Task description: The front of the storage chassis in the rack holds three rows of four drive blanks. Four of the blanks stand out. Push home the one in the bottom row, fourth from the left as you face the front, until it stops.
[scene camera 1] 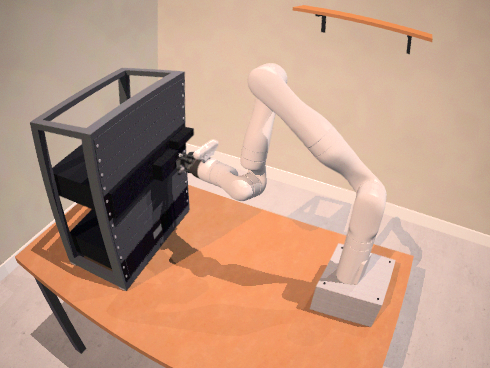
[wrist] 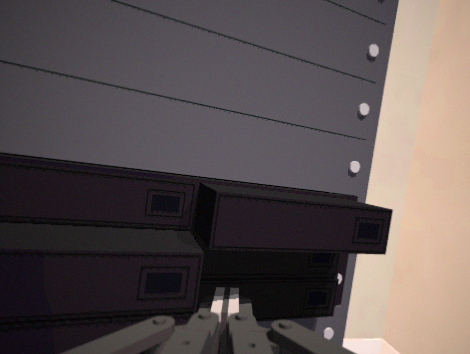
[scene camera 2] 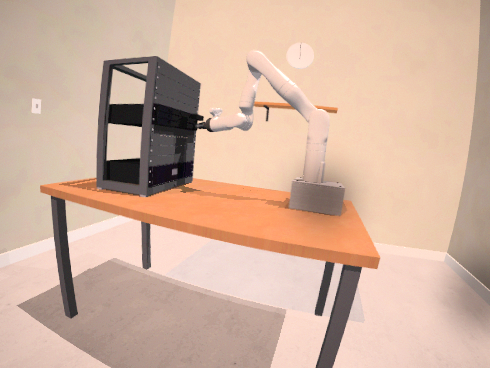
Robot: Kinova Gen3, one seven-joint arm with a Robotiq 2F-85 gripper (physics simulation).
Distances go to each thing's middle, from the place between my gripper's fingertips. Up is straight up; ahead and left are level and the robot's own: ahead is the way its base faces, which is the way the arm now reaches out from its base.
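Scene:
There is the grey rack [scene camera 1: 125, 170], which I find 180 mm to the left of my hand and 110 mm ahead of it, and 30 mm below it as well.

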